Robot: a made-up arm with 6 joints.
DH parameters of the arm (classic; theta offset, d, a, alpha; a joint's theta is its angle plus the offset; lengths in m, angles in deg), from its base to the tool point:
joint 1: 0 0.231 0 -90
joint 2: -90 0 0.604 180
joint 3: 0 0 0 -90
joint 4: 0 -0.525 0 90
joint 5: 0 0.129 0 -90
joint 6: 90 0 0 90
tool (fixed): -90 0 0 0
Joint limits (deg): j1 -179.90..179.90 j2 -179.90..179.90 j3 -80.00..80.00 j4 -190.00..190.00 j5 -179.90..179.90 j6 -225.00..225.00
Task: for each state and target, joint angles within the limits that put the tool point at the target. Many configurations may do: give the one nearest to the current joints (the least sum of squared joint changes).
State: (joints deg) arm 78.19 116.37 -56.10 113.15 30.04 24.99
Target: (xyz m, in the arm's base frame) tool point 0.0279 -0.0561 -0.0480
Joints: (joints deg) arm 92.66 128.26 -75.42 78.70 30.04 24.99
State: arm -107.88 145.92 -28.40 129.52 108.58 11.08
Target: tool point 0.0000 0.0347 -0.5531
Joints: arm -96.78 139.09 -17.40 88.18 108.58 11.08
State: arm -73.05 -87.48 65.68 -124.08 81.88 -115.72
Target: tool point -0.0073 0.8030 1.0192
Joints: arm -81.92 -53.70 80.00 -144.99 81.88 -115.72
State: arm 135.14 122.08 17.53 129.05 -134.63 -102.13
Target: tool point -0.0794 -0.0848 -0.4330
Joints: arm 136.49 131.14 -24.63 154.23 -134.63 -102.13
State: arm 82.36 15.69 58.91 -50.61 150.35 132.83
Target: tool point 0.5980 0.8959 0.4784
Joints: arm 60.82 63.47 71.51 -48.62 150.35 132.83
